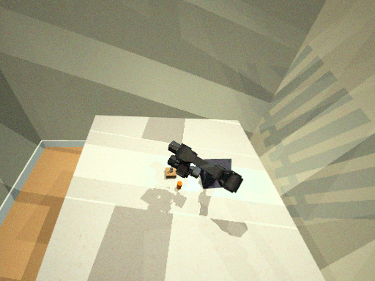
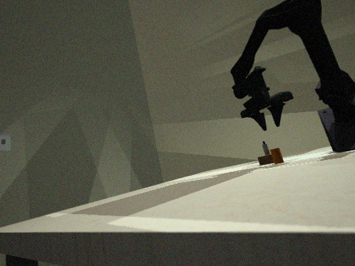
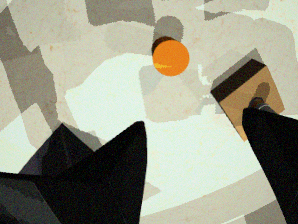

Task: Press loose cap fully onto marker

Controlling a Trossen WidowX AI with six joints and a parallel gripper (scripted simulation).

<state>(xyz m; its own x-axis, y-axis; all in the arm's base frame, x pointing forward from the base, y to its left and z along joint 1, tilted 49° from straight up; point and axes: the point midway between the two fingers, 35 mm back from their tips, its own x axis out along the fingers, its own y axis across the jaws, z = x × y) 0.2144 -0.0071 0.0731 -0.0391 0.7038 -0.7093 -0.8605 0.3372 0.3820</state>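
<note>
The orange cap is 90 mm below my gripper tip, 20 mm to the left of it and 10 mm ahead of it. Round my gripper tip: tan holder block: 100 mm below, 80 mm to the right, 50 mm ahead.
</note>
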